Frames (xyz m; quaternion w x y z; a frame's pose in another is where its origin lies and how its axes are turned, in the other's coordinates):
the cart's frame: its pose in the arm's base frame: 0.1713 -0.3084 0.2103 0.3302 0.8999 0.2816 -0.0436
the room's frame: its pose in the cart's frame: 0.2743 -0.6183 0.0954 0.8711 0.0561 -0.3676 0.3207
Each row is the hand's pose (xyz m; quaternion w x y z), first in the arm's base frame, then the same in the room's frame.
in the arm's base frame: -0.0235 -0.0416 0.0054 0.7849 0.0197 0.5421 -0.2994
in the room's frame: -0.0970 0.3523 -0.0107 0.2885 -0.8823 0.0664 -0.3660
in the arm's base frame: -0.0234 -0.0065 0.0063 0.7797 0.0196 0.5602 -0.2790
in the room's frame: -0.1145 0.3286 -0.0298 0.2778 -0.8794 0.0898 -0.3761
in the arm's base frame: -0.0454 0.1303 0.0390 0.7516 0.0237 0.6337 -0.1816
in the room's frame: -0.2111 0.2593 -0.1082 0.2320 -0.8575 0.1977 -0.4145
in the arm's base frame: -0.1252 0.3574 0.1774 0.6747 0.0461 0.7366 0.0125
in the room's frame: -0.4367 0.2086 -0.2619 0.1531 -0.7783 0.3978 -0.4610
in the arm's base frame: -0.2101 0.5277 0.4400 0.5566 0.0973 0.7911 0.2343
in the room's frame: -0.6844 0.2865 -0.4561 0.0852 -0.6348 0.6061 -0.4716
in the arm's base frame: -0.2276 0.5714 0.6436 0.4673 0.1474 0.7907 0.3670
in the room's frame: -0.7951 0.4035 -0.5894 0.0605 -0.5164 0.7214 -0.4575
